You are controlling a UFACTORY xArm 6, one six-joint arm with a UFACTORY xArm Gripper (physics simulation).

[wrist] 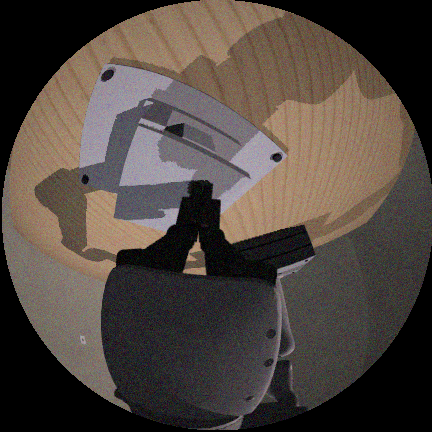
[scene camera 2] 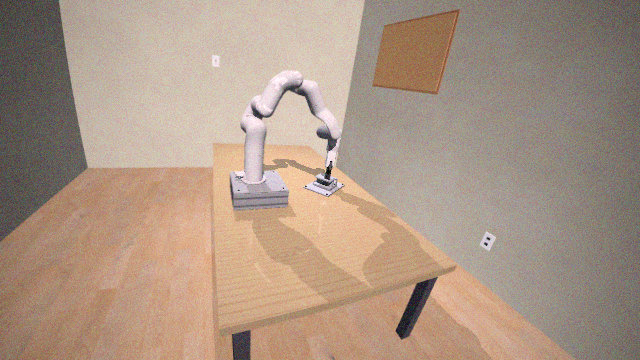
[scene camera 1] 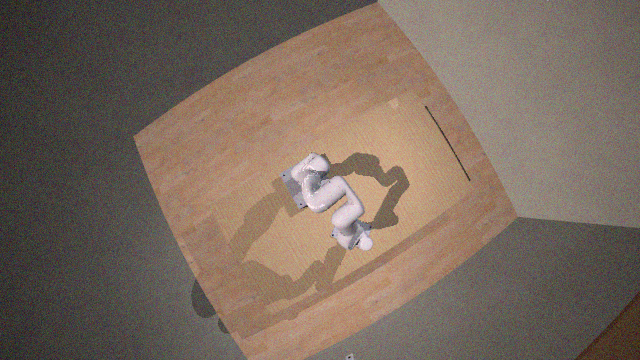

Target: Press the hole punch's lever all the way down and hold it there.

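Pixels of known places: gripper, fingertip midpoint: (wrist: 202,194) (scene camera 2: 327,178); arm's base, origin of the base link: (scene camera 2: 253,179).
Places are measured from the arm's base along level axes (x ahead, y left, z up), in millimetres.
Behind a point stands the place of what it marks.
The hole punch is a pale base plate (scene camera 1: 368,228) @[x 473, y 251, z -85 mm] (scene camera 2: 313,187) @[x 360, y 104, z -85 mm] (wrist: 97,115) @[x 534, y 192, z -85 mm] with dark holes at its corners and a flat grey lever (wrist: 142,162) @[x 484, y 140, z -29 mm] over its middle. In scene view 2 the lever lies low and looks about level with the base; whether it is fully down cannot be told. My gripper (scene camera 2: 328,176) @[x 439, y 106, z -26 mm] (wrist: 202,194) @[x 439, y 106, z -26 mm] is shut and empty, pointing down, with its tips at the lever's near part, seemingly touching it. In scene view 1 the arm hides the fingertips and most of the punch. The gripper's body and shadow hide part of the punch in the wrist view.
The punch sits on a wooden table (scene camera 1: 410,135) @[x -6, y 810, z -93 mm] (scene camera 2: 270,250) @[x 59, y -447, z -93 mm] near its long edge on the wall side. The arm's grey base block (scene camera 1: 295,192) @[x 62, y -102, z 0 mm] (scene camera 2: 260,200) @[x 33, y -139, z -48 mm] stands beside it. A corkboard (scene camera 2: 417,52) hangs on the wall.
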